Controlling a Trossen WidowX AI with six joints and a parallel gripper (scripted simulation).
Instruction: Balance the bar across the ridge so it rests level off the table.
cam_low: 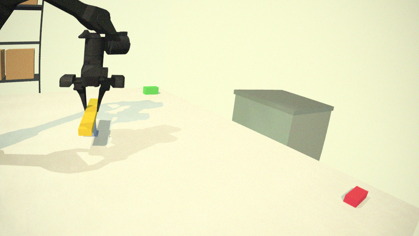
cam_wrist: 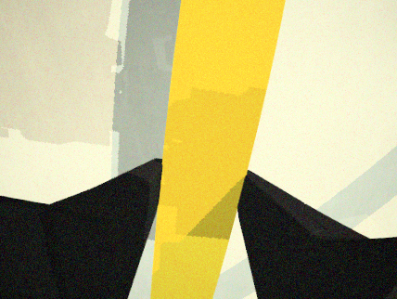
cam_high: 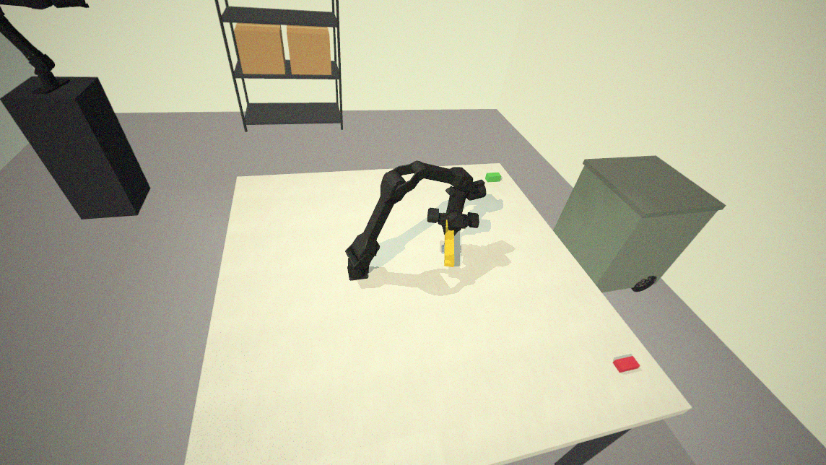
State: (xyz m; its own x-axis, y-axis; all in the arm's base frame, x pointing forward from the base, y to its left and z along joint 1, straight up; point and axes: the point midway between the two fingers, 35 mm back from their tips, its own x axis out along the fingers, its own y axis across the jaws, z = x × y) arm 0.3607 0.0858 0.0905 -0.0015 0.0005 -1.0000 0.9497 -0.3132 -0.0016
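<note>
The yellow bar is 10 mm behind my gripper tip and 30 mm to the right of it. From my gripper tip the other things lie so: green block (380 mm ahead, 410 mm to the left, 40 mm below); red block (380 mm ahead, 590 mm to the right, 50 mm below).
</note>
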